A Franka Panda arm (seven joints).
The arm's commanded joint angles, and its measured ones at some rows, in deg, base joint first. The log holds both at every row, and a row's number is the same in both.
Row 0, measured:
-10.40, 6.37, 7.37, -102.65, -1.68, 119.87, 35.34
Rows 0 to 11, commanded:
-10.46, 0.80, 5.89, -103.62, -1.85, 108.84, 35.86
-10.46, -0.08, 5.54, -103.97, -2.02, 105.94, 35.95
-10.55, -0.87, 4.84, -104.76, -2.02, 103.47, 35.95
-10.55, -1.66, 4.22, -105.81, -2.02, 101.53, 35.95
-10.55, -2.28, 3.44, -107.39, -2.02, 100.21, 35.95
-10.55, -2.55, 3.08, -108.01, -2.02, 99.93, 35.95
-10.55, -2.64, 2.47, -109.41, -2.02, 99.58, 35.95
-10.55, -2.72, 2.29, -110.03, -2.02, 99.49, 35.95
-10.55, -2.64, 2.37, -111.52, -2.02, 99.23, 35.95
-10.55, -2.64, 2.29, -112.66, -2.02, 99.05, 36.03
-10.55, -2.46, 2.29, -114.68, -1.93, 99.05, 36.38
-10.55, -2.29, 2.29, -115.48, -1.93, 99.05, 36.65
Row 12, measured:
-10.67, -1.40, 2.22, -109.79, -1.69, 99.46, 35.34
